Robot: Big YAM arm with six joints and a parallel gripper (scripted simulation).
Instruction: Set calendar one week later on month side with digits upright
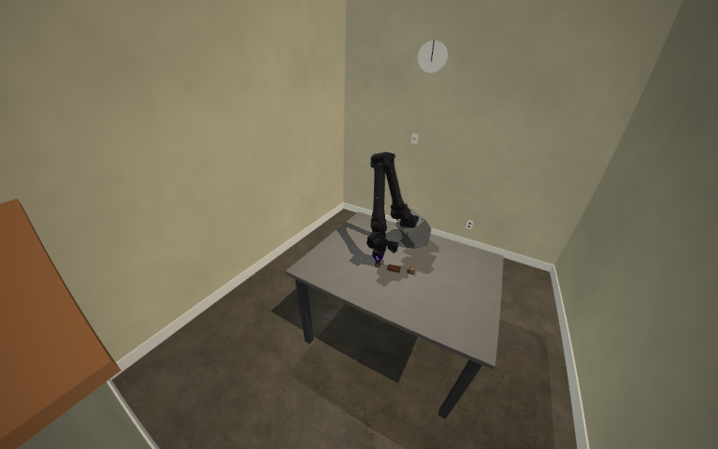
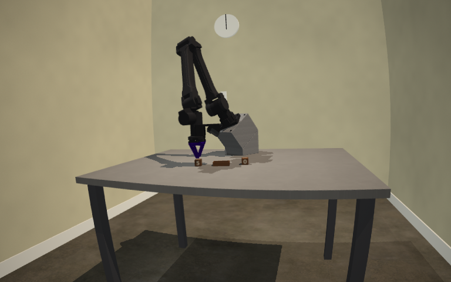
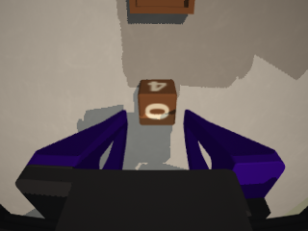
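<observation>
Now: hand 20 mm past the brown tray, 100 mm to the right of it and 40 mm above it.
</observation>
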